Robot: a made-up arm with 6 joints. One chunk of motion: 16 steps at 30 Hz.
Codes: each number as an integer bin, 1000 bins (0 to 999) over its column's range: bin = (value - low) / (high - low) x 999, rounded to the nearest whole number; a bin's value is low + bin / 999 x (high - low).
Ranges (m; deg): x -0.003..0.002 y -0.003..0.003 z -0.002..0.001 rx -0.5..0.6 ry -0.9..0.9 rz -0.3..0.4
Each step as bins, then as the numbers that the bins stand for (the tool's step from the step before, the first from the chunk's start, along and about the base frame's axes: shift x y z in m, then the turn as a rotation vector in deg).
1 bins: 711 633 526 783 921 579
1 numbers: 0.00056 0.00080 -0.00042 0.362 0.759 0.106
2 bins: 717 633 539 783 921 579
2 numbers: 0.00059 0.00080 -0.00038 0.362 0.759 0.106
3 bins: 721 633 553 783 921 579
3 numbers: 0.00061 0.00080 -0.00034 0.362 0.759 0.106
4 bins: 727 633 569 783 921 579
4 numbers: 0.00064 0.00080 -0.00029 0.362 0.759 0.106
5 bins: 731 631 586 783 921 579
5 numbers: 0.00066 0.00079 -0.00024 0.362 0.759 0.106
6 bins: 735 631 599 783 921 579
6 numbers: 0.00068 0.00079 -0.00020 0.362 0.759 0.106
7 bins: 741 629 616 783 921 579
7 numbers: 0.00071 0.00078 -0.00015 0.362 0.759 0.106
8 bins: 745 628 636 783 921 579
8 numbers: 0.00073 0.00077 -0.00009 0.362 0.759 0.106
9 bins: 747 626 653 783 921 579
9 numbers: 0.00074 0.00076 -0.00004 0.362 0.759 0.106
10 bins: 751 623 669 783 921 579
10 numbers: 0.00076 0.00074 0.00001 0.362 0.759 0.106
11 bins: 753 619 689 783 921 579
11 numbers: 0.00077 0.00072 0.00007 0.362 0.759 0.106
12 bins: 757 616 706 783 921 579
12 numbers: 0.00079 0.00070 0.00012 0.362 0.759 0.106
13 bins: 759 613 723 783 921 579
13 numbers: 0.00080 0.00068 0.00017 0.362 0.759 0.106
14 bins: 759 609 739 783 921 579
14 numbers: 0.00080 0.00066 0.00022 0.362 0.759 0.106
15 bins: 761 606 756 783 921 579
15 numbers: 0.00081 0.00064 0.00027 0.362 0.759 0.106
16 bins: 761 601 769 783 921 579
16 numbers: 0.00081 0.00061 0.00031 0.362 0.759 0.106
